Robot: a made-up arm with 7 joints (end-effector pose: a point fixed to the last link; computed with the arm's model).
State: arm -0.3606 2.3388 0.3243 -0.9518 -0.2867 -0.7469 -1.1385
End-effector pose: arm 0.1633 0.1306 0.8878 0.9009 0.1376 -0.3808 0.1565
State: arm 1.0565 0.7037 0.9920 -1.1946 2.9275 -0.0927 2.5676
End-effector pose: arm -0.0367 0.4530 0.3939 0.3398 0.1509 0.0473 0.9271
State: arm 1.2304 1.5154 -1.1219 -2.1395 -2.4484 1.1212 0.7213
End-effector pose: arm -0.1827 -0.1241 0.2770 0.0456 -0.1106 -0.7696 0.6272
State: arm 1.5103 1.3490 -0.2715 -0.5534 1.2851 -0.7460 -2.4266
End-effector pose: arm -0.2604 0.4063 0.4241 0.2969 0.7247 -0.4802 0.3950
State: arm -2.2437 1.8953 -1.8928 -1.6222 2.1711 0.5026 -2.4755
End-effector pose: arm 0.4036 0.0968 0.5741 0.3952 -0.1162 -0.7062 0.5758
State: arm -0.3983 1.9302 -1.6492 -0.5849 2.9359 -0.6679 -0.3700
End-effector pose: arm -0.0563 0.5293 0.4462 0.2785 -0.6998 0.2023 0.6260
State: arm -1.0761 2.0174 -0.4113 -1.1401 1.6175 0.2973 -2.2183
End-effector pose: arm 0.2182 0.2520 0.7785 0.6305 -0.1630 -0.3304 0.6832
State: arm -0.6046 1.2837 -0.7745 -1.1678 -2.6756 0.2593 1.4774
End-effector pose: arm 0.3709 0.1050 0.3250 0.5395 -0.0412 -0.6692 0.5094
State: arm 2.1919 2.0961 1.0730 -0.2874 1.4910 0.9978 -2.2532
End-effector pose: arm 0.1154 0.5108 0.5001 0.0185 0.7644 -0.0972 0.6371
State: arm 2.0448 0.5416 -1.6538 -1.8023 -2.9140 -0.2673 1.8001
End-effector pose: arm -0.0514 -0.4230 0.4602 -0.8520 0.1548 -0.2206 0.4488
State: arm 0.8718 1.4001 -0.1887 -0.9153 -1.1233 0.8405 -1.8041
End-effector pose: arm 0.0037 0.3976 0.2391 -0.3145 -0.8664 0.3237 0.2139
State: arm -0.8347 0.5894 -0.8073 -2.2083 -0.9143 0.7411 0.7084
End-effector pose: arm 0.0913 -0.2840 0.5582 -0.1677 -0.6755 -0.5516 0.4596
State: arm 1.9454 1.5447 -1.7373 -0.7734 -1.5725 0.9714 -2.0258
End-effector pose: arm -0.3439 0.1794 0.7849 0.1122 0.2238 0.6380 0.7282
